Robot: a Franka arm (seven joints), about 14 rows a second.
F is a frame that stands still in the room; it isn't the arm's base.
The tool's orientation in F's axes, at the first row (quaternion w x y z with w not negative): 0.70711 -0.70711 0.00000 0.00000
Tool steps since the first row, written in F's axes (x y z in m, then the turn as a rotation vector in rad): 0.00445 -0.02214 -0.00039 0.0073 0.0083 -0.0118; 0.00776 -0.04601 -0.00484 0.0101 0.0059 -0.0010; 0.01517 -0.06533 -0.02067 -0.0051 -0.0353 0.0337; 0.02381 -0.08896 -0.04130 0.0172 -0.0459 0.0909; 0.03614 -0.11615 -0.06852 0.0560 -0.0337 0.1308; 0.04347 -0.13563 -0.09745 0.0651 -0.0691 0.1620; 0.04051 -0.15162 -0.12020 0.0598 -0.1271 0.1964; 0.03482 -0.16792 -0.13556 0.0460 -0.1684 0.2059; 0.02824 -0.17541 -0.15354 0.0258 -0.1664 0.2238
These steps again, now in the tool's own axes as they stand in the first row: 0.00445 0.00039 -0.02214 0.0073 0.0118 0.0083; 0.00776 0.00484 -0.04601 0.0101 0.0010 0.0059; 0.01517 0.02067 -0.06533 -0.0051 -0.0337 -0.0353; 0.02381 0.04130 -0.08896 0.0172 -0.0909 -0.0459; 0.03614 0.06852 -0.11615 0.0560 -0.1308 -0.0337; 0.04347 0.09745 -0.13563 0.0651 -0.1620 -0.0691; 0.04051 0.12020 -0.15162 0.0598 -0.1964 -0.1271; 0.03482 0.13556 -0.16792 0.0460 -0.2059 -0.1684; 0.02824 0.15354 -0.17541 0.0258 -0.2238 -0.1664
